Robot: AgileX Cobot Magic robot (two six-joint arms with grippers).
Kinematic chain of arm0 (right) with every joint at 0, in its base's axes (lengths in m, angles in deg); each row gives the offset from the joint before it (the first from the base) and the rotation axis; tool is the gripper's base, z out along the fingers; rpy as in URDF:
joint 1: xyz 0 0 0.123 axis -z
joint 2: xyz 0 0 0 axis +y
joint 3: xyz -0.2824 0 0.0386 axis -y
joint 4: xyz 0.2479 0 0.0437 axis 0.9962 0 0.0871
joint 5: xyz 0 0 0 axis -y
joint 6: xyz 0.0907 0 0.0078 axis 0.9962 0 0.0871
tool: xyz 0 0 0 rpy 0 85 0
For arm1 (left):
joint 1: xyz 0 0 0.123 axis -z
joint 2: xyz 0 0 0 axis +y
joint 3: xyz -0.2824 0 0.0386 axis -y
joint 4: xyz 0.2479 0 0.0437 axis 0.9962 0 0.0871
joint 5: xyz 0 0 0 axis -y
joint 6: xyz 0.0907 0 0.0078 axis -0.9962 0 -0.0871
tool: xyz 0 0 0 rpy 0 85 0
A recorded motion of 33 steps. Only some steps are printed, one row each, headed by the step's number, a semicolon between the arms.
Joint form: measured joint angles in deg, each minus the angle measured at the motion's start. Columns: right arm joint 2, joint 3, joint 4, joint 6, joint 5, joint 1; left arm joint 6, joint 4, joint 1, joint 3, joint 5, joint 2.
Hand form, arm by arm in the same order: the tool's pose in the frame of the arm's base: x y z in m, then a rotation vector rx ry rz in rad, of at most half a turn. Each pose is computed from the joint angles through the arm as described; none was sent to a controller.
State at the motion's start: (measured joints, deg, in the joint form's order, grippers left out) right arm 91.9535 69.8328 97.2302 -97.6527 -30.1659 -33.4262; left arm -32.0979 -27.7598 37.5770 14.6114 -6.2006 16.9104
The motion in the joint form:
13: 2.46 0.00 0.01 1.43 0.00 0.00; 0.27 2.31 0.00 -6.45 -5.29 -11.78
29: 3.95 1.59 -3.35 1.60 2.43 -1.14; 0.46 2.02 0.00 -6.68 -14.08 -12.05
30: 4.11 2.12 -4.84 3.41 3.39 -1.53; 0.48 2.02 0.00 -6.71 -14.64 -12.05
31: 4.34 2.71 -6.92 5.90 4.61 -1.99; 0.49 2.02 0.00 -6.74 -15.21 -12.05
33: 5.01 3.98 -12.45 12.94 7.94 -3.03; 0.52 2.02 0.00 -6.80 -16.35 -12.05
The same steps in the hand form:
13: 0.2920 0.2472 0.3173 -0.8672 1.6915 0.9070; 0.0412 -0.0416 0.2396 0.6789 1.4857 -0.4827
29: 0.2955 0.2551 0.3128 -0.9153 1.6954 0.8418; 0.0357 -0.0448 0.2260 0.7808 1.5971 -0.5161
30: 0.2958 0.2569 0.3134 -0.9108 1.7074 0.8330; 0.0353 -0.0450 0.2251 0.7876 1.6047 -0.5179
31: 0.2963 0.2590 0.3134 -0.9044 1.7250 0.8208; 0.0349 -0.0451 0.2241 0.7947 1.6123 -0.5196
33: 0.2986 0.2634 0.3121 -0.8724 1.7762 0.7878; 0.0341 -0.0455 0.2222 0.8088 1.6276 -0.5232

